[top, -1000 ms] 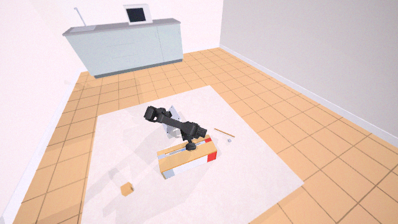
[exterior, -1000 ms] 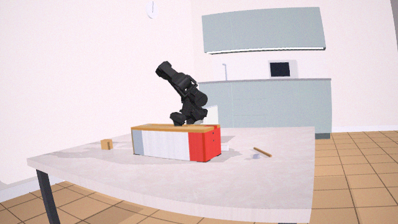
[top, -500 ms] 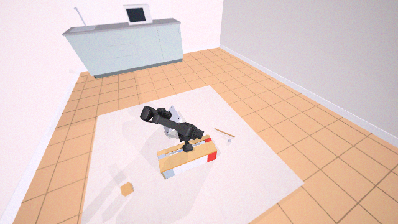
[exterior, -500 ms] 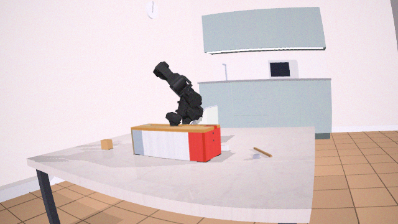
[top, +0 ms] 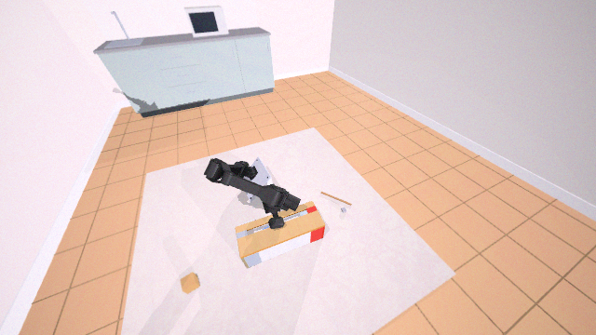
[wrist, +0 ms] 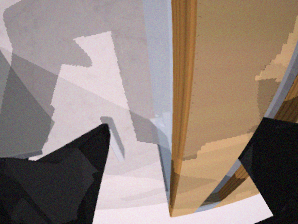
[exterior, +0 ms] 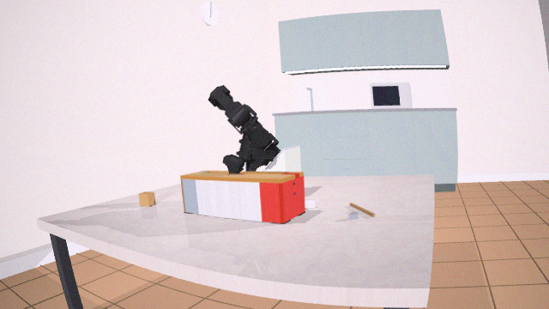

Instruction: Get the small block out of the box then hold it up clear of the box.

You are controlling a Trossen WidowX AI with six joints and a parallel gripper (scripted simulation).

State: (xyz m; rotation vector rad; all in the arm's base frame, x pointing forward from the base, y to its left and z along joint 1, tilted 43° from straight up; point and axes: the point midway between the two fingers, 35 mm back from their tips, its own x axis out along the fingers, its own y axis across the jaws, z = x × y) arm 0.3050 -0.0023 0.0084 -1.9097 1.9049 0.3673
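Right now the blue block is 50 mm ahead of my gripper tip and 30 mm to the right of it. The rest, counted from my gripper tip: tan cube: 390 mm to the right, 90 mm ahead, 60 mm below; then box: 40 mm to the left, 40 mm ahead, 20 mm below; then grey piece: 400 mm to the left, 80 mm below, 80 mm ahead.
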